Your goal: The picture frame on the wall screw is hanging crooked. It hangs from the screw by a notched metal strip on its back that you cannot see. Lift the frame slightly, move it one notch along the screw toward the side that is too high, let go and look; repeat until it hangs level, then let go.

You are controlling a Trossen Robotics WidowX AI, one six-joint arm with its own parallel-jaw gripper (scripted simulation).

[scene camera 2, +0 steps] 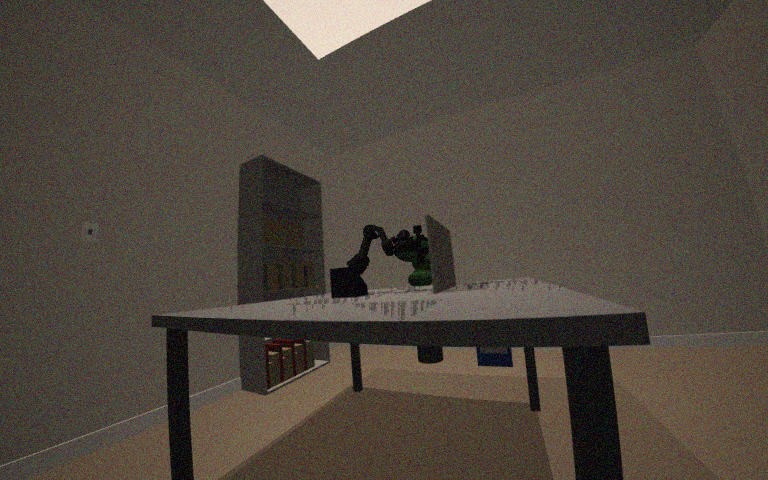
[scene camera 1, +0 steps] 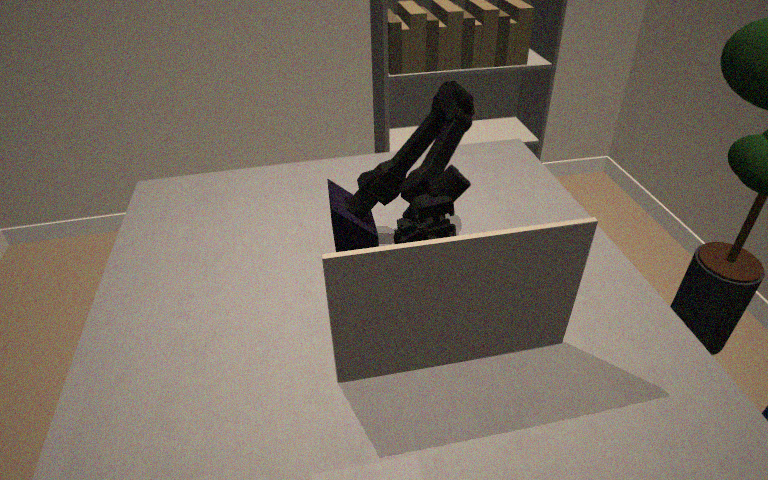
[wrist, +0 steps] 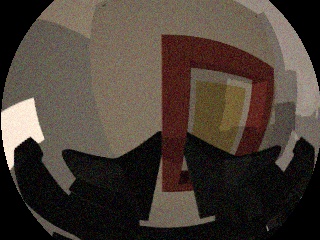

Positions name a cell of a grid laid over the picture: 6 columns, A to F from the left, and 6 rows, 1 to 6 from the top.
My gripper (wrist: D4) holds a dark red picture frame (wrist: E3). I also see a pale wall panel (scene camera 1: D4).
The pale wall panel also shows in scene camera 2 (scene camera 2: D4) and in the wrist view (wrist: C2). Scene camera 2 does not show the dark red picture frame, which is hidden by the pale wall panel. Scene camera 1 does not show the dark red picture frame, which is hidden by the pale wall panel.
